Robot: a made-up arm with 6 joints.
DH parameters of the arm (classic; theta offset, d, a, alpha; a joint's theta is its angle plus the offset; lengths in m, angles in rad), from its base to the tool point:
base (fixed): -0.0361 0 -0.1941 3.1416
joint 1: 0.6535 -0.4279 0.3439 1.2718
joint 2: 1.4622 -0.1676 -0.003 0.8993
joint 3: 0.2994 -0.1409 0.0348 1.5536
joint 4: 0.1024 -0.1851 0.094 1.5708
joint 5: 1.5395 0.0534 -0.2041 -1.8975
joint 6: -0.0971 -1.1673 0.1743 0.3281
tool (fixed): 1.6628 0.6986 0 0
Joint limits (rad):
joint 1: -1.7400..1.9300
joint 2: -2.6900..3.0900
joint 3: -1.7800..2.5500
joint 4: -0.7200..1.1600
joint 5: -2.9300..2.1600
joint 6: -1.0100..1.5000
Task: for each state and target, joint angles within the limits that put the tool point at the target. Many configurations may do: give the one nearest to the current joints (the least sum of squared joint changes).
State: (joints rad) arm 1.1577 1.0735 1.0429 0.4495 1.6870 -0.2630
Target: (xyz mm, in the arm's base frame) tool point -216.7 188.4 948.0
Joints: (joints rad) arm 1.2164 1.2774 1.0862 0.1766 1.6412 -0.3873
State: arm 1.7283 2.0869 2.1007 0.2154 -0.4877 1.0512
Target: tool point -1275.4 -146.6 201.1
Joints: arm 1.8967 2.3362 2.2667 0.1592 -0.7123 1.0561
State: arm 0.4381 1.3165 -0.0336 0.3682 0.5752 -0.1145
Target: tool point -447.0 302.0 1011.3
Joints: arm 0.7266 1.4221 -0.1973 -0.1143 0.4283 -0.4840
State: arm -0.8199 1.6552 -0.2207 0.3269 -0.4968 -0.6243
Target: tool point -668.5 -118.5 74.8
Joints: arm -0.4971 0.7809 -0.6678 0.6164 -0.2248 -0.8234
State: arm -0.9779 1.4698 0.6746 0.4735 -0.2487 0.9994
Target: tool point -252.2 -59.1 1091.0
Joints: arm -1.0596 1.5424 0.3230 -0.3439 0.0562 0.6702
